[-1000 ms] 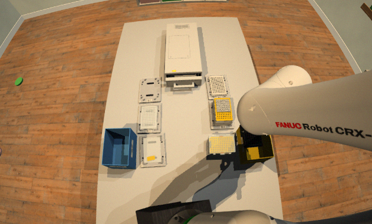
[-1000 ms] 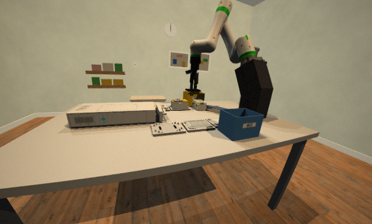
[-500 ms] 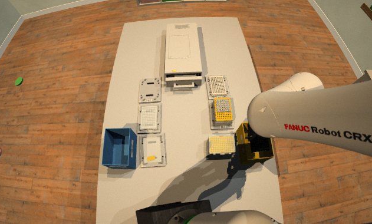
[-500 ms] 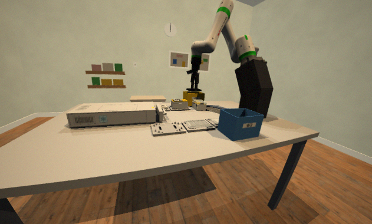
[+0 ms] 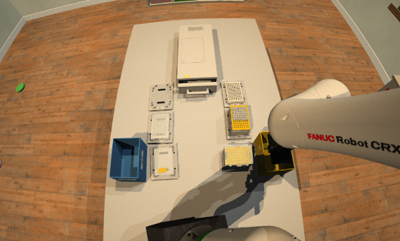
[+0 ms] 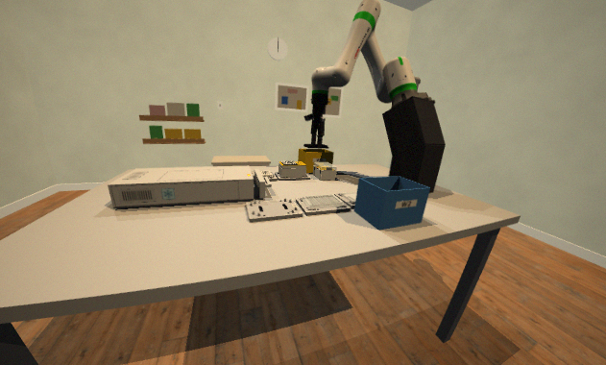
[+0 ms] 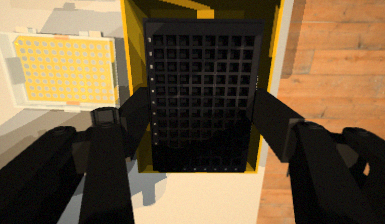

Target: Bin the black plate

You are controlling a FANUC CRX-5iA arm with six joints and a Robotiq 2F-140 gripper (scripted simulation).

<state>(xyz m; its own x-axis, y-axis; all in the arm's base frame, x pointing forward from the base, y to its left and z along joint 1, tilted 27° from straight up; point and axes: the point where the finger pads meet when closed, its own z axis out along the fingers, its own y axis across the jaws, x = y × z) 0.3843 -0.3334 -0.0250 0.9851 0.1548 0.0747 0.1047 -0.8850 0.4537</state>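
Now: hand 13 cm above the yellow waste bin W1. From my hand the other things lie so: lidded plate 49 cm to the left, 15 cm below, 4 cm behind; yellow rack 16 cm ahead, 15 cm to the left, 11 cm below; black plate 2 cm below.
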